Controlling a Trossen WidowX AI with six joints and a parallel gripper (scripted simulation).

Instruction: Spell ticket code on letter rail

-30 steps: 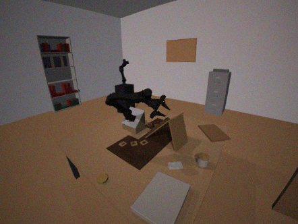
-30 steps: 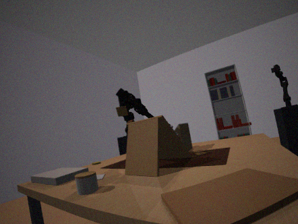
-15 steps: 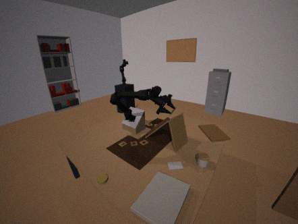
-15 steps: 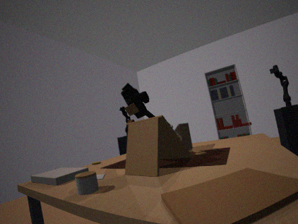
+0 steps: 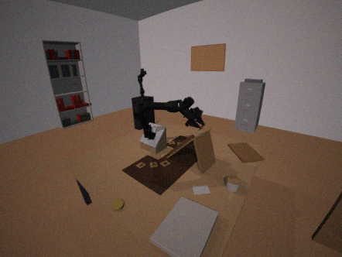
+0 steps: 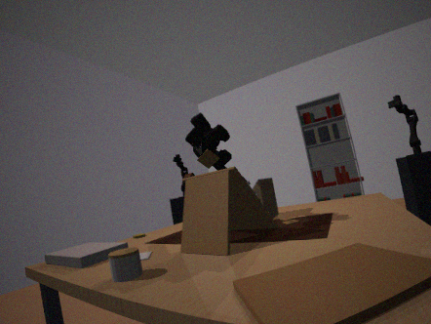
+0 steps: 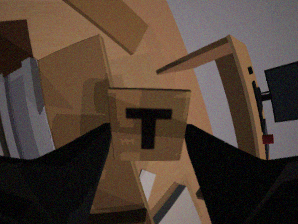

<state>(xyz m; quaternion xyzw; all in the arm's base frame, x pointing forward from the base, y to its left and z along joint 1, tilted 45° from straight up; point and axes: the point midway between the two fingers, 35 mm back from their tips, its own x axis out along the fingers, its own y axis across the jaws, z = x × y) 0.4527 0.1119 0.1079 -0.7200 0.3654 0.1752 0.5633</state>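
My gripper tip is 200 mm above the white ticket, 150 mm past it and 20 mm to the right of it. Also, from my gripper tip: tile marked e: 300 mm below, 280 mm behind, 190 mm to the left; then dark mat: 300 mm below, 260 mm behind, 30 mm to the right; then tile marked t: right at my gripper tip.
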